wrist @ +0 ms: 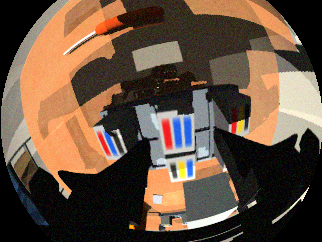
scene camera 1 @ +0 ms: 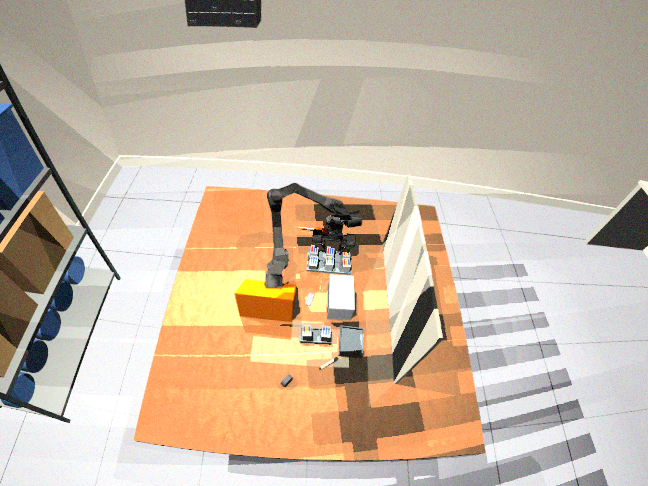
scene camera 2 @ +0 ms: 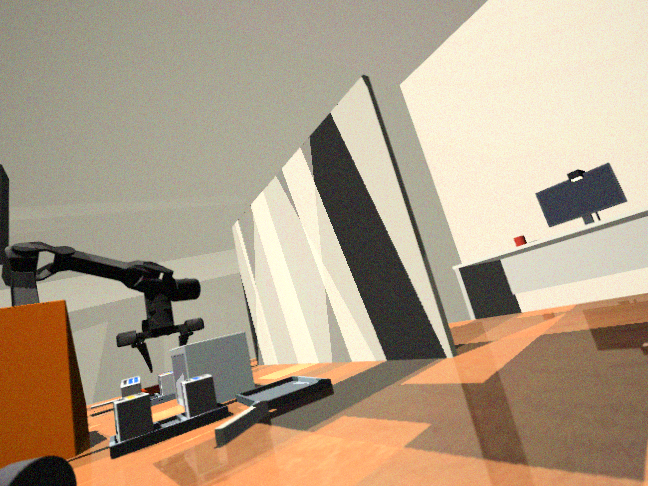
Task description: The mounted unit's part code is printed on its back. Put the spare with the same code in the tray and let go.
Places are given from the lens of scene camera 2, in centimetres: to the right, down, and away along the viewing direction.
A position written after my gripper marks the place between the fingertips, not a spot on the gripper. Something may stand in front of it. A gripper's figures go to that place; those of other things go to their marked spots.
my gripper [scene camera 2: 166, 368]: -37, 30, 74
bar [scene camera 2: 228, 431]: -9, 18, 29
grey tray [scene camera 2: 292, 388]: -5, 21, 46
tall panel [scene camera 2: 333, 267]: 2, 5, 62
The marked spots on the tall panel and the bar are 36 cm apart.
